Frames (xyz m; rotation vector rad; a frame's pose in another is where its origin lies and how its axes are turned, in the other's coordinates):
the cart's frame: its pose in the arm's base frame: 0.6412 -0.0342 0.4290 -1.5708 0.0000 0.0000
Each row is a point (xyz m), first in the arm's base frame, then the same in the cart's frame.
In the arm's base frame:
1: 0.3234 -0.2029 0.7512
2: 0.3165 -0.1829 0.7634
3: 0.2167 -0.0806 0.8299
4: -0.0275 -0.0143 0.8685
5: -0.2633 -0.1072 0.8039
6: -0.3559 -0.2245 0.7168
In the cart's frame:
1: -0.3178 -0.3222 -0.1687
2: -0.3247 -0.3344 -0.1487
3: -0.4245 -0.4009 -0.0464
4: -0.6687 -0.4395 0.0199
5: -0.9045 -0.3749 -0.0730
6: -0.9971 -0.2878 -0.1903

